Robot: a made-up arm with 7 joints. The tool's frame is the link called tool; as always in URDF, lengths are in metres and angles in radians. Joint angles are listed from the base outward.
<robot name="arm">
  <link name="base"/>
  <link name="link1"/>
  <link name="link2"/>
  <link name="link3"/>
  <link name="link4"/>
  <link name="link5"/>
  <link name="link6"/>
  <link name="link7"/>
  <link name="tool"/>
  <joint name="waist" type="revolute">
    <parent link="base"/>
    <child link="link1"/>
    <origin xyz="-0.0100 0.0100 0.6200" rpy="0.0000 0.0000 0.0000"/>
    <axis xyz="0 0 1"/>
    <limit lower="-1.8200" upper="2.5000"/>
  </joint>
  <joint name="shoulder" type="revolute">
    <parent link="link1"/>
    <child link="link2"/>
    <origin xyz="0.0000 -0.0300 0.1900" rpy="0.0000 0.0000 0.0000"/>
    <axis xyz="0 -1 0"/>
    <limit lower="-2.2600" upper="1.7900"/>
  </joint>
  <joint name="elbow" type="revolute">
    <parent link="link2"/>
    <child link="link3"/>
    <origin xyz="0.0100 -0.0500 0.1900" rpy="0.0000 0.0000 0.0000"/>
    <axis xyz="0 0 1"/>
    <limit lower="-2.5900" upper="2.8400"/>
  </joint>
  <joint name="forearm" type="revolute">
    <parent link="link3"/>
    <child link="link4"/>
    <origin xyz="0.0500 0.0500 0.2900" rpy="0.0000 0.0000 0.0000"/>
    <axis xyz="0 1 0"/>
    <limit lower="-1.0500" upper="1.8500"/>
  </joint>
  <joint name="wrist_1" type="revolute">
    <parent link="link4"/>
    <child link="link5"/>
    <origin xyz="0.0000 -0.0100 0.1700" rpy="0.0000 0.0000 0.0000"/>
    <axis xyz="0 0 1"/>
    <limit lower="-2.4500" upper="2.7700"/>
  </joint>
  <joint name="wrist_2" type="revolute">
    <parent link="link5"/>
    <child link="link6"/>
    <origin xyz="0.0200 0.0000 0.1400" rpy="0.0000 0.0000 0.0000"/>
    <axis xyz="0 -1 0"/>
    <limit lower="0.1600" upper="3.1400"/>
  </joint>
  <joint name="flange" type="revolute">
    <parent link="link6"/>
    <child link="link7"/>
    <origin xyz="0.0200 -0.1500 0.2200" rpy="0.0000 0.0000 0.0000"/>
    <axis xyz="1 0 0"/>
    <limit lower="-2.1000" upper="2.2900"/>
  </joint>
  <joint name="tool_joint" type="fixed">
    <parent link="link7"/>
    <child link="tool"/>
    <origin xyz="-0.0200 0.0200 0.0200" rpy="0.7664 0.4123 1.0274"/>
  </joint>
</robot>
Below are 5 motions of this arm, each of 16 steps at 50 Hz.
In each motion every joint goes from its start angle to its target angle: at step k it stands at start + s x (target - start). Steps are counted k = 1, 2, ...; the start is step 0. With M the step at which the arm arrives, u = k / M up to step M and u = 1 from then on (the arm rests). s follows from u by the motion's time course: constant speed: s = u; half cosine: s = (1 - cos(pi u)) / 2; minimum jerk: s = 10 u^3 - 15 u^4 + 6 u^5.
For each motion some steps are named. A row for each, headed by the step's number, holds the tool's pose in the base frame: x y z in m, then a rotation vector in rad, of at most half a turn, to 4 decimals.
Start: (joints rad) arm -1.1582 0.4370 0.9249 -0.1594 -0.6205 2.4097 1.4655
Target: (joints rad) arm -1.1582 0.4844 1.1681 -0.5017 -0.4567 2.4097 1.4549
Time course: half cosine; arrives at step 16
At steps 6, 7, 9, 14, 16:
6: -0.3609 0.1874 1.2747 -1.6123 -0.6849 1.9112
7: -0.3623 0.1796 1.2694 -1.6392 -0.7163 1.9443
9: -0.3637 0.1631 1.2591 -1.6939 -0.7836 2.0124
14: -0.3603 0.1322 1.2422 -1.7923 -0.9171 2.1355
16: -0.3595 0.1290 1.2406 -1.8022 -0.9316 2.1479

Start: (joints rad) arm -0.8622 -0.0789 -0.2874 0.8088 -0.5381 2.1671 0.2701
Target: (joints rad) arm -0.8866 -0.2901 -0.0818 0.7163 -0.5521 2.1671 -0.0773
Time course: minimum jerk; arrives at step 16
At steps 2, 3, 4, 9, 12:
2: -0.0007 -0.1070 1.5676 -0.4725 0.0234 -0.2206
3: 0.0026 -0.1101 1.5668 -0.4751 0.0293 -0.2237
4: 0.0082 -0.1154 1.5653 -0.4795 0.0389 -0.2290
9: 0.0573 -0.1652 1.5480 -0.5192 0.1218 -0.2778
12: 0.0820 -0.1927 1.5358 -0.5395 0.1616 -0.3047

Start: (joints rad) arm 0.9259 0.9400 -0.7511 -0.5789 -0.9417 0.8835 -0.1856
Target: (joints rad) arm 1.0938 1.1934 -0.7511 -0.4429 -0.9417 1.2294 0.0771
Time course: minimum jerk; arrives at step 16
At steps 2, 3, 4, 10, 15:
2: -0.6375 -0.4258 1.0985 0.8134 -1.1361 -0.2208
3: -0.6357 -0.4299 1.0938 0.8152 -1.1471 -0.2187
4: -0.6326 -0.4367 1.0859 0.8180 -1.1654 -0.2152
10: -0.5851 -0.5072 0.9941 0.8403 -1.3647 -0.1831
15: -0.5574 -0.5336 0.9531 0.8441 -1.4470 -0.1731

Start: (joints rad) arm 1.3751 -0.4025 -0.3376 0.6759 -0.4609 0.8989 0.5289
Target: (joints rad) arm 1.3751 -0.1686 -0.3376 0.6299 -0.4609 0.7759 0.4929
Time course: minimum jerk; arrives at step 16
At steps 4, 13, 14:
4: 0.2349 0.4884 1.6595 0.2026 0.9836 1.5049
13: 0.2090 0.3164 1.7542 0.3154 0.8605 1.5372
14: 0.2080 0.3093 1.7572 0.3198 0.8559 1.5384

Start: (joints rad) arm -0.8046 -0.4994 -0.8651 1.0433 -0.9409 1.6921 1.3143
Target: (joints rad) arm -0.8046 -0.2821 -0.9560 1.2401 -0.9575 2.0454 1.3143
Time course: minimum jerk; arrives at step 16
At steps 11, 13, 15, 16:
11: 0.1883 -0.4005 1.4998 0.5446 0.1546 -0.3814
13: 0.1676 -0.3841 1.5043 0.5306 0.1489 -0.3554
15: 0.1602 -0.3782 1.5058 0.5255 0.1467 -0.3462
16: 0.1598 -0.3780 1.5058 0.5253 0.1466 -0.3457

